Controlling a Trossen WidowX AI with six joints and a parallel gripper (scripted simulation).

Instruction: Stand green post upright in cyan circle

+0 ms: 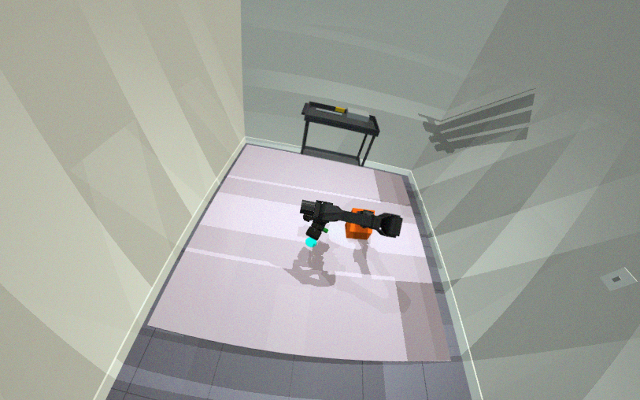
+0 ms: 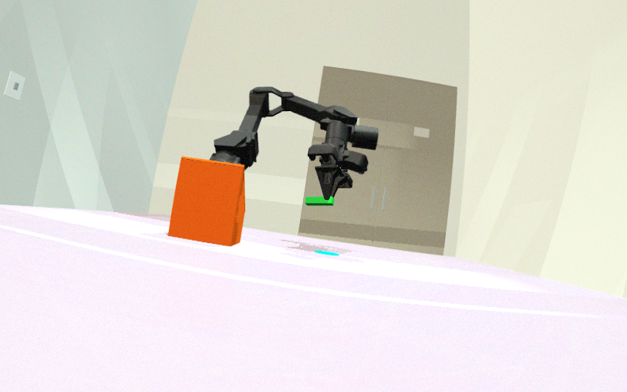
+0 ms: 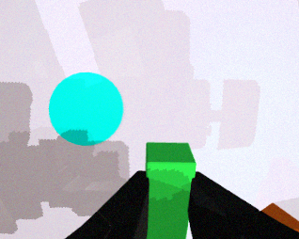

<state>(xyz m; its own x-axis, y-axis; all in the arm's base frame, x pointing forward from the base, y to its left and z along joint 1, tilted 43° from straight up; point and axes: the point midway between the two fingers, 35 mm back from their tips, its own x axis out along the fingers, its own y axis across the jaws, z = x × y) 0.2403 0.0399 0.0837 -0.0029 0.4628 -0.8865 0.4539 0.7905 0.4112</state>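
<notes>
Right now the cyan circle is 120 mm below my gripper tip, 20 mm to the left of it and 20 mm ahead of it. Also, from my gripper tip: green post (20 mm behind, 10 mm to the left).
</notes>
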